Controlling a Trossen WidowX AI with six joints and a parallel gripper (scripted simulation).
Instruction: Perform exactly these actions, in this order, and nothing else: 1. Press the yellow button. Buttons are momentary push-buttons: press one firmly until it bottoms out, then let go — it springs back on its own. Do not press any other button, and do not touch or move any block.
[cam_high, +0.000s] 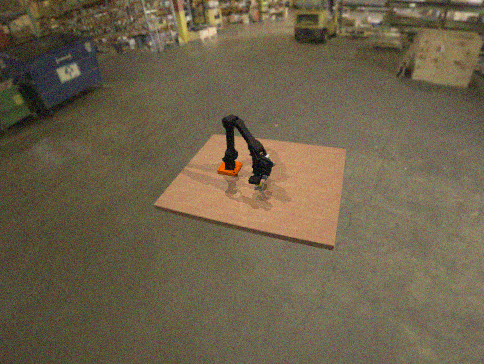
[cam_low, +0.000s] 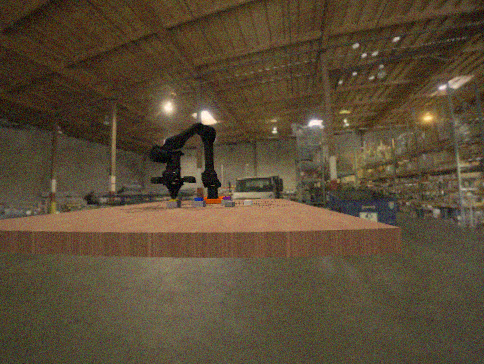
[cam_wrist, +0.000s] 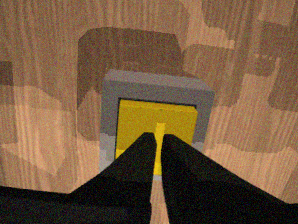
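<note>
The yellow button is 1 cm below my gripper tip. Round my gripper tip: purple button 3 cm behind, 24 cm to the left; blue button 2 cm ahead, 11 cm to the left.
</note>
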